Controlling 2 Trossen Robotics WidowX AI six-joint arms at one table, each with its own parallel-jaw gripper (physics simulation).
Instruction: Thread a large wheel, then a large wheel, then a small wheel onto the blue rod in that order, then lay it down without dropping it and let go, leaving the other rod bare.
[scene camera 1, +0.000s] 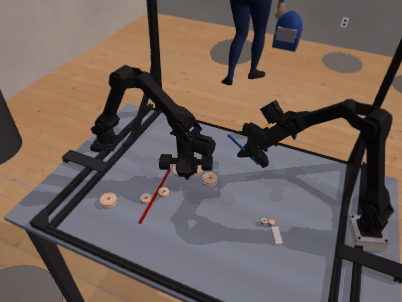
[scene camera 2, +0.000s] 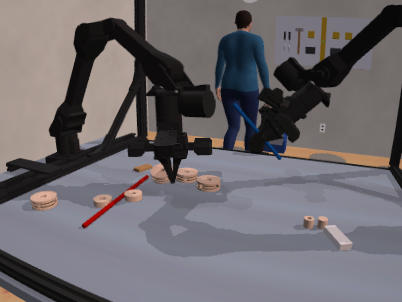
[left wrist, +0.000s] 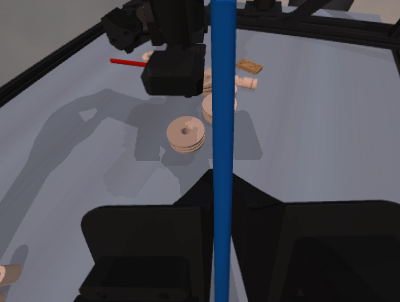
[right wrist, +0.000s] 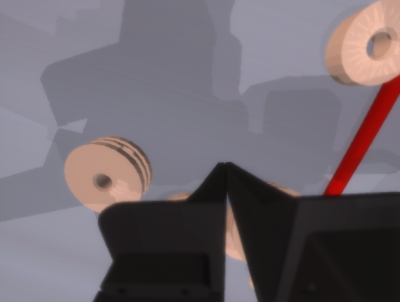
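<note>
The blue rod is tilted in the air in my shut left gripper, with no wheel visible on it. My right gripper is shut and empty, tips down, low at a cluster of large wheels. One large wheel lies flat; a second and a third are beside it, partly hidden by the fingers. A fourth large wheel lies far left. Two smaller wheels lie near the red rod.
An orange-brown domino lies behind the wheels, with a pale wooden peg near it. Two tiny cylinders stand beside a white block at the right. Black frame rails border the table.
</note>
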